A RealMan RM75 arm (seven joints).
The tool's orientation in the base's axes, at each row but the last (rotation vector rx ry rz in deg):
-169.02 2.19 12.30
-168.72 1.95 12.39
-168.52 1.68 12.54
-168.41 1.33 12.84
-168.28 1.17 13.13
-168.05 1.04 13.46
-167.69 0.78 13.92
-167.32 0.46 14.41
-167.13 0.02 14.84
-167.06 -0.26 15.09
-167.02 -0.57 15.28
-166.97 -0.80 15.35
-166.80 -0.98 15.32
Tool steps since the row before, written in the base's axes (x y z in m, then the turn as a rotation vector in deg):
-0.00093 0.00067 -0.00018 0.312 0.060 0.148
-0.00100 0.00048 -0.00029 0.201 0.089 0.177
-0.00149 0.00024 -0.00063 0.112 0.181 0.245
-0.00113 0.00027 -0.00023 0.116 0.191 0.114
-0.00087 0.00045 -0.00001 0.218 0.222 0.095
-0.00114 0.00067 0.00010 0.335 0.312 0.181
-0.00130 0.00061 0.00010 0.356 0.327 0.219
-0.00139 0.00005 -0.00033 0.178 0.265 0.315
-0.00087 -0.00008 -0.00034 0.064 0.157 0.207
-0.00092 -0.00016 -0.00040 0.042 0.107 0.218
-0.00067 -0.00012 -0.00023 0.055 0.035 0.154
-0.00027 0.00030 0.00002 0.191 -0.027 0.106
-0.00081 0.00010 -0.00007 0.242 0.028 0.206
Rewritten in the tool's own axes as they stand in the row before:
-0.00090 -0.00059 0.00043 0.286 -0.098 -0.177
-0.00095 -0.00038 0.00051 0.172 -0.128 -0.184
-0.00138 -0.00007 0.00087 0.073 -0.228 -0.219
-0.00108 -0.00019 0.00044 0.097 -0.213 -0.091
-0.00086 -0.00041 0.00023 0.201 -0.242 -0.082
-0.00114 -0.00064 0.00021 0.303 -0.351 -0.166
-0.00129 -0.00058 0.00024 0.318 -0.374 -0.203
-0.00131 0.00005 0.00056 0.125 -0.329 -0.278
-0.00080 0.00017 0.00046 0.030 -0.198 -0.177
-0.00084 0.00026 0.00051 0.005 -0.151 -0.194
-0.00062 0.00017 0.00032 0.027 -0.068 -0.150
-0.00026 -0.00029 0.00009 0.168 0.002 -0.142
-0.00078 -0.00008 0.00024 0.202 -0.074 -0.236

